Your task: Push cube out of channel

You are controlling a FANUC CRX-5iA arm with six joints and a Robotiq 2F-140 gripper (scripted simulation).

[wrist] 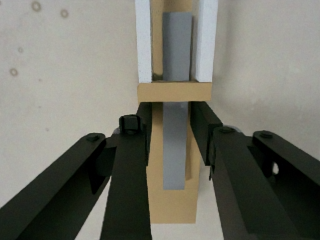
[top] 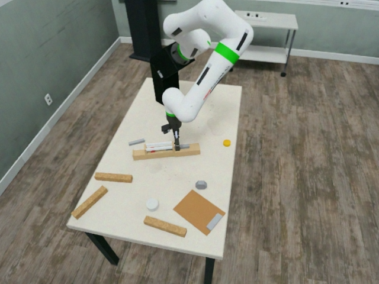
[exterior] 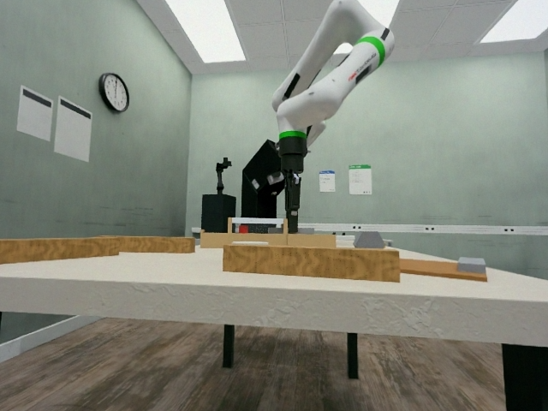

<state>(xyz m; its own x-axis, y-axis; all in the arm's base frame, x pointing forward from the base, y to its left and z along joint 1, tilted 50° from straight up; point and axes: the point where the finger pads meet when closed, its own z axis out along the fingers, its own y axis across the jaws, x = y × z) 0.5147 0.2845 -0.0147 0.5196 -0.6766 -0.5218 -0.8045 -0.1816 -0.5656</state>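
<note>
The flat grey stick is 4 cm ahead of my hand, 29 cm to the right of it and 7 cm below it. Also, from my hand: channel: 6 cm ahead, 9 cm to the right, 3 cm below; red cube: 8 cm ahead, 13 cm to the right, 3 cm below; grey hexagonal piece: 18 cm ahead, 24 cm to the left, 5 cm below.
</note>
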